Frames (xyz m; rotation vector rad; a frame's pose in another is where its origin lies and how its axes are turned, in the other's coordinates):
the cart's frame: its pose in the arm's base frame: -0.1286 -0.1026 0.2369 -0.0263 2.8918 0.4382
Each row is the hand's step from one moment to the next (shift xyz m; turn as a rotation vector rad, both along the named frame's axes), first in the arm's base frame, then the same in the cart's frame.
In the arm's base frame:
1: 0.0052 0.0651 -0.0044 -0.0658 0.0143 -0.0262
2: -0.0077 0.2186 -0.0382 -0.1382 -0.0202 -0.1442
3: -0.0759 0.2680 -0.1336 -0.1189 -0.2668 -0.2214
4: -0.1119 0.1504 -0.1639 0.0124 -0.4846 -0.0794
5: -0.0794 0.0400 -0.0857 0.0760 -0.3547 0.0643
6: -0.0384 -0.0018 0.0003 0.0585 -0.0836 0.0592
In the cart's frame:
1: -0.0032 0.0607 0.0244 0.0701 0.0093 0.0148
2: 0.0189 0.1981 0.0984 0.1657 -0.0544 0.0995
3: 0.1068 0.2210 0.1876 0.1598 -0.3134 0.1028
4: 0.1467 0.1016 0.1736 -0.0021 -0.4867 -0.0662
5: 0.0966 0.0172 0.0750 -0.0932 -0.3240 -0.1485
6: 0.0374 0.0003 -0.0089 -0.0711 -0.0656 -0.0675

